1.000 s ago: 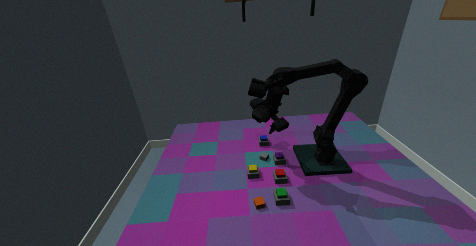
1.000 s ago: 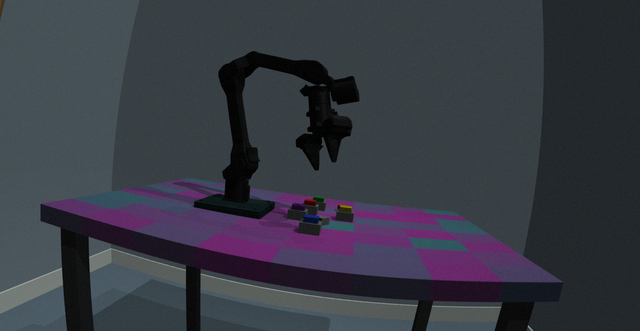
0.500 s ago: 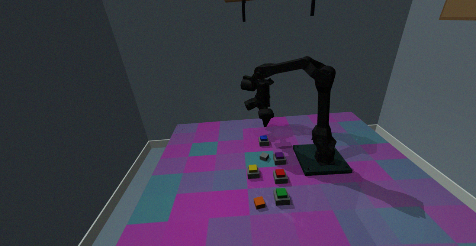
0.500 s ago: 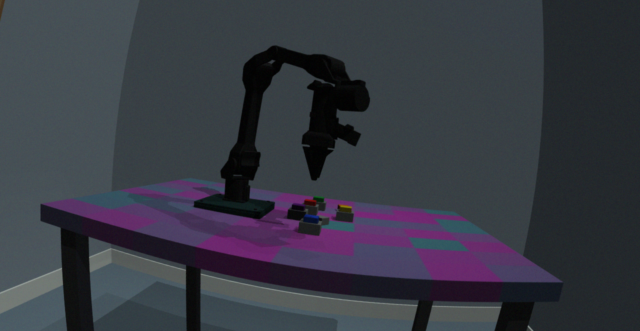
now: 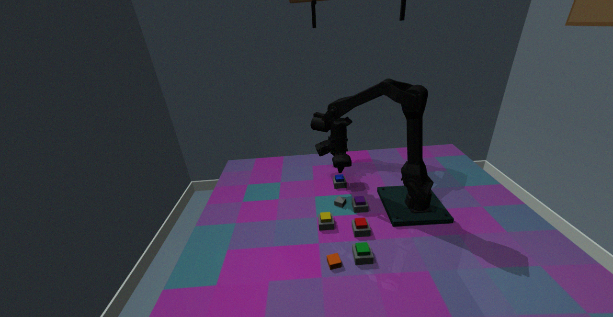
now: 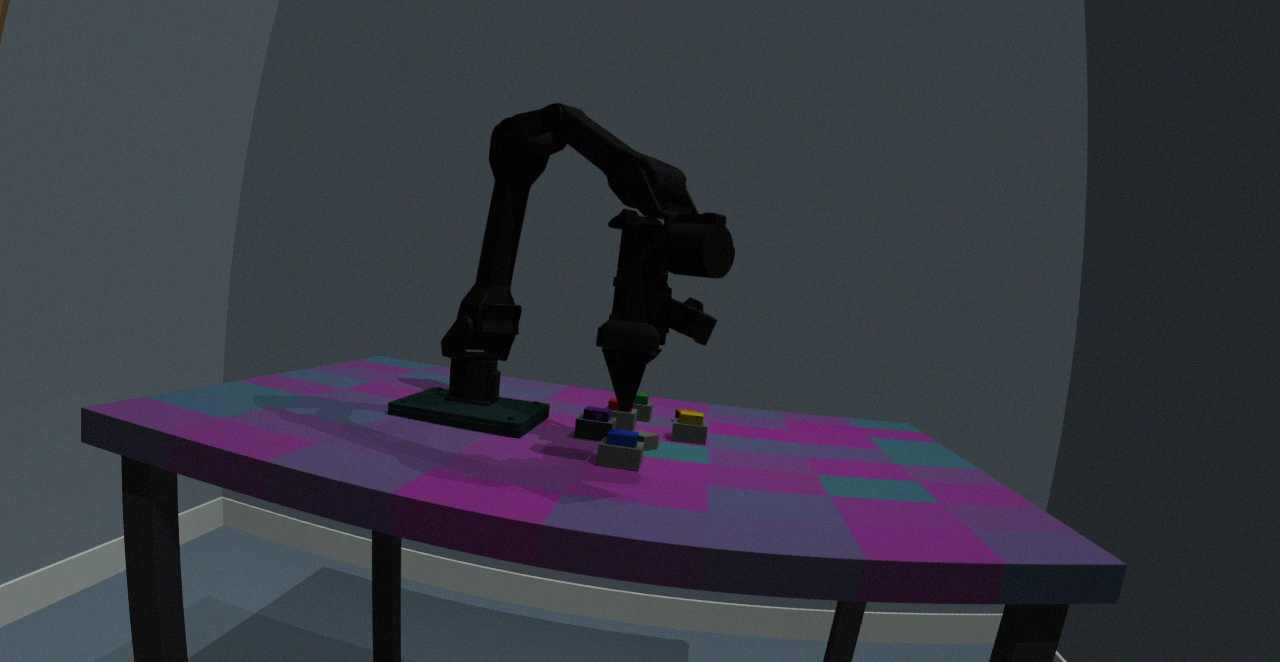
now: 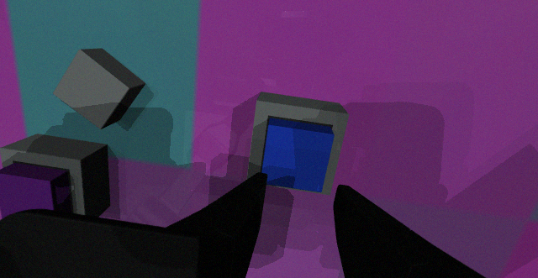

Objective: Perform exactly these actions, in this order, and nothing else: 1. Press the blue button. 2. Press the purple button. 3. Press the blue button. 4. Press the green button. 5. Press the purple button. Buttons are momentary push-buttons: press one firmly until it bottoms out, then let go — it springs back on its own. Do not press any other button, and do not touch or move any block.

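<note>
My gripper tip is 30 mm above the blue button. The rest, counted from my gripper tip: purple button 40 mm behind, 150 mm to the left, 30 mm below; yellow button 80 mm ahead, 210 mm to the left, 30 mm below; grey block 20 mm ahead, 120 mm to the left, 60 mm below.
</note>
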